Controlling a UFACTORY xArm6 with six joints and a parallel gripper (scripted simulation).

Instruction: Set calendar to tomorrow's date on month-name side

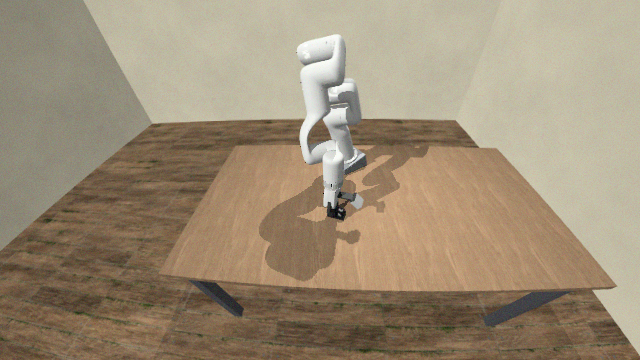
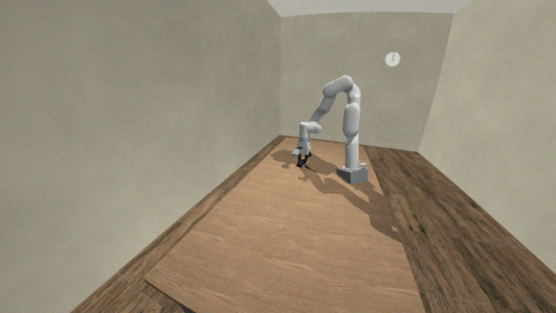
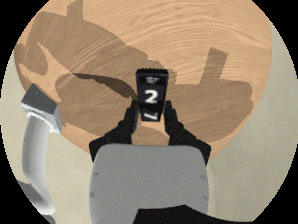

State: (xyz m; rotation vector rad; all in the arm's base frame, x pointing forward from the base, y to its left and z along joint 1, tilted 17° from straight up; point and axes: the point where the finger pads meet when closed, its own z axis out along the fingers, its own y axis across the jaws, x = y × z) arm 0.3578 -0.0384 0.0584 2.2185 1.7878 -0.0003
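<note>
Now: hand 3 cm to the right of the calendar cube, 1 cm short of it and 1 cm above it.
</note>
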